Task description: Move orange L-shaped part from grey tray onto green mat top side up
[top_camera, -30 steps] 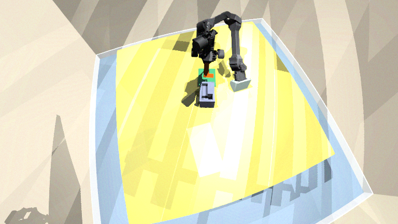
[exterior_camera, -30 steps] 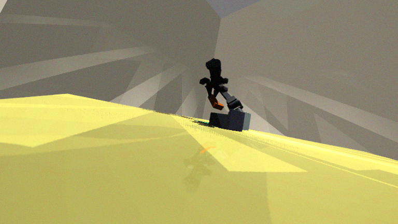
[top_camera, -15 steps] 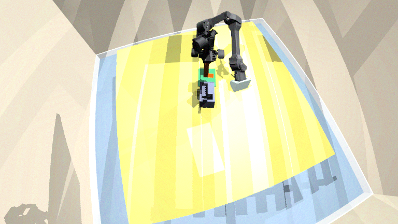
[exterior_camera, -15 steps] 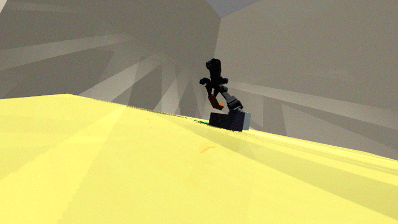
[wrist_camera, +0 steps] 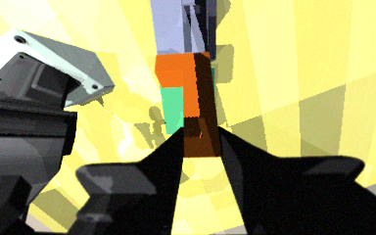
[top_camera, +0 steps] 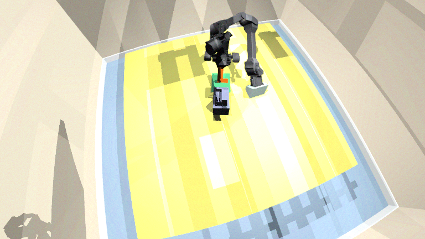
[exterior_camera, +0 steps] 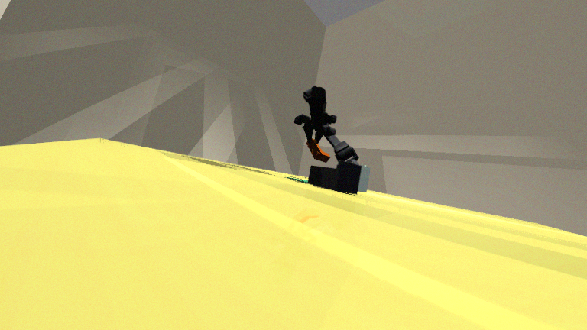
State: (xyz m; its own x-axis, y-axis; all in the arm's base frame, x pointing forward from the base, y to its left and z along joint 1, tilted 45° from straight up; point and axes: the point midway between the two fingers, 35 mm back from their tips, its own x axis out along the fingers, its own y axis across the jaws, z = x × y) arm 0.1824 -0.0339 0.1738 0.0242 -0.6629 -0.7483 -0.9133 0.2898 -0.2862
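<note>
The orange L-shaped part is 4 cm to the left of my gripper tip and 3 cm below it. Round my gripper tip: green mat (1 cm behind, 17 cm below).
</note>
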